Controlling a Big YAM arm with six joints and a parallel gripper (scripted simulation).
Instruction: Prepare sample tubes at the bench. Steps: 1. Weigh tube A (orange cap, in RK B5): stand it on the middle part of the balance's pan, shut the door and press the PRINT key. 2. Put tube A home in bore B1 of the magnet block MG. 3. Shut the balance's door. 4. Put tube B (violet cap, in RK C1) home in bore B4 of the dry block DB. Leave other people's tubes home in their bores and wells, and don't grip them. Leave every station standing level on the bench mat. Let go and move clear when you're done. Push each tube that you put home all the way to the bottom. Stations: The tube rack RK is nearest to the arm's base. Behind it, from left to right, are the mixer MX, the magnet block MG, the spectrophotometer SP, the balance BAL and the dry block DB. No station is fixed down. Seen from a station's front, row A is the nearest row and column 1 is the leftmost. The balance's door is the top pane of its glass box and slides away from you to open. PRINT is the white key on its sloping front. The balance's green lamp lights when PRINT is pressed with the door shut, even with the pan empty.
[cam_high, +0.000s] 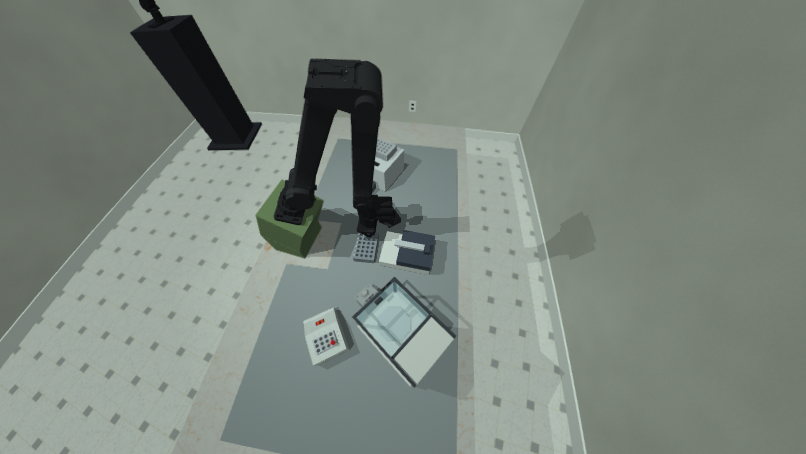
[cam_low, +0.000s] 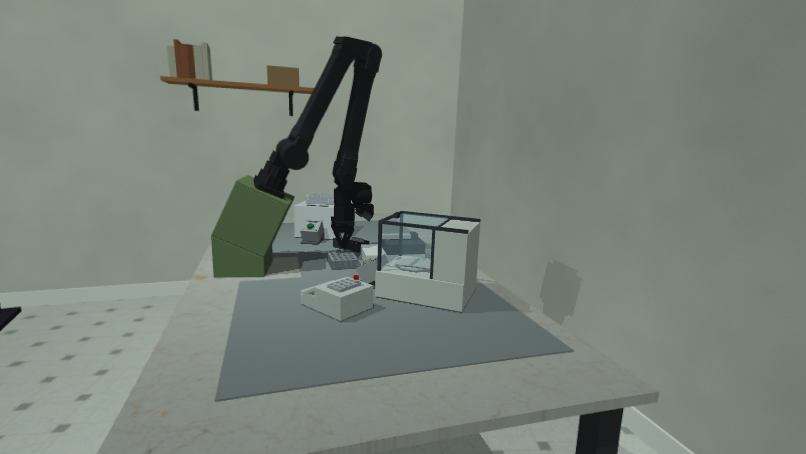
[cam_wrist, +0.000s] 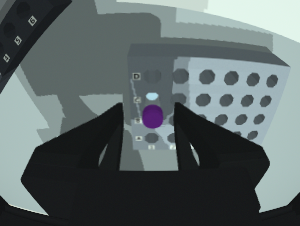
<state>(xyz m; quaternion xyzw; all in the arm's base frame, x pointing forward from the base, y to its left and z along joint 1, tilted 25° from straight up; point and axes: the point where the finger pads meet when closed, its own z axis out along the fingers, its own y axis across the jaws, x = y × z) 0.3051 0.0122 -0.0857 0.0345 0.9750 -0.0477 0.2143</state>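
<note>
My hand is 2 cm above the tube B. From my hand the other things lie so: magnet block MG (12 cm to the left, 7 cm ahead, 3 cm below); then tube rack RK (5 cm to the right, 3 cm below, 1 cm behind); then blue-capped tube (15 cm to the left, 3 cm ahead, 2 cm below).
</note>
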